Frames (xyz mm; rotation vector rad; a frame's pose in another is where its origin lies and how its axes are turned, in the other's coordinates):
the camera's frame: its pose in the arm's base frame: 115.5 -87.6 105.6 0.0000 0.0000 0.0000
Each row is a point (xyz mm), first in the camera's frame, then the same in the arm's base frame.
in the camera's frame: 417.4 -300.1 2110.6
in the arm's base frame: 532.9 -387.7 2216.2
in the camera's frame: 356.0 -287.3 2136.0
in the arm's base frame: 471.5 -374.9 2241.6
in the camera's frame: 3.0 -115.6 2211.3
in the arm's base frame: 118.5 -203.2 2316.9
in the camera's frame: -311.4 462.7 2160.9
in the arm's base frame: -195.9 375.1 2266.5
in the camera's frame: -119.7 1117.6 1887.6
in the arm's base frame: -4.2 1030.0 1993.2
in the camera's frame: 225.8 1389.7 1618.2
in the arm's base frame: 341.3 1302.1 1723.8
